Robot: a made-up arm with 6 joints. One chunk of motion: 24 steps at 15 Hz.
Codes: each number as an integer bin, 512 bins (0 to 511) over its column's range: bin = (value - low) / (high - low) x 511, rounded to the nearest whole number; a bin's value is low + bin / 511 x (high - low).
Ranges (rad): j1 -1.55..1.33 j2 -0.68..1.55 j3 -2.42..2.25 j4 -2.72..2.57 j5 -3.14..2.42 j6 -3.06..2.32
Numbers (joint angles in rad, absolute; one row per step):
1: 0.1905 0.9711 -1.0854 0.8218 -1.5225 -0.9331
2: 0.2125 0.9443 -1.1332 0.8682 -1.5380 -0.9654
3: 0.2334 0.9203 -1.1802 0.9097 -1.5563 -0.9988
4: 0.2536 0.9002 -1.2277 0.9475 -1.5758 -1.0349
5: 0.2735 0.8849 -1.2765 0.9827 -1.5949 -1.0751
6: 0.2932 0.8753 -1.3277 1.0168 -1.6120 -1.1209
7: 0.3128 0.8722 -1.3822 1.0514 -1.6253 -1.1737
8: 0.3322 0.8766 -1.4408 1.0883 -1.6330 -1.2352
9: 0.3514 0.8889 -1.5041 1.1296 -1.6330 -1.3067
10: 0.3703 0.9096 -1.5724 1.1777 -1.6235 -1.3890
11: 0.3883 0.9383 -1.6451 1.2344 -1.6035 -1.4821
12: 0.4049 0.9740 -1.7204 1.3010 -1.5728 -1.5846
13: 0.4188 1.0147 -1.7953 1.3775 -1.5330 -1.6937
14: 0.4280 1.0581 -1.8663 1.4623 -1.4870 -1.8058
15: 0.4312 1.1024 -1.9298 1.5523 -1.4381 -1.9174
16: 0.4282 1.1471 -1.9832 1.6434 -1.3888 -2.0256
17: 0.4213 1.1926 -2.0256 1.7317 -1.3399 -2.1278
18: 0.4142 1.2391 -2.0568 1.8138 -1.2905 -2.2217
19: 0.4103 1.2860 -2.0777 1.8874 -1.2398 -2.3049
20: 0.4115 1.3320 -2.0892 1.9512 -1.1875 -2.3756
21: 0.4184 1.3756 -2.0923 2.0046 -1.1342 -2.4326
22: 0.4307 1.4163 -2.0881 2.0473 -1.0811 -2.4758
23: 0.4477 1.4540 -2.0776 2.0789 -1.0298 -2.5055
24: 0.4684 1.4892 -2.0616 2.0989 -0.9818 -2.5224
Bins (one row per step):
1: 309 378 146 342 149 202
2: 313 372 141 347 147 199
3: 316 367 136 351 146 196
4: 320 362 130 354 144 192
5: 324 359 125 358 142 189
6: 327 356 120 361 140 184
7: 331 356 114 364 139 179
8: 334 357 107 368 139 173
9: 337 360 100 372 139 167
10: 341 364 93 377 139 159
11: 344 371 85 382 141 150
12: 347 379 77 388 144 140
13: 349 388 68 396 148 130
14: 351 398 61 404 152 119
15: 352 408 54 413 156 109
16: 351 419 48 421 161 98
17: 350 429 43 430 165 89
18: 349 440 40 438 170 80
19: 348 451 37 445 175 72
20: 348 461 36 451 179 65
21: 349 471 36 456 184 60
22: 351 480 36 461 189 55
23: 354 489 37 464 194 53
24: 358 497 39 465 198 51

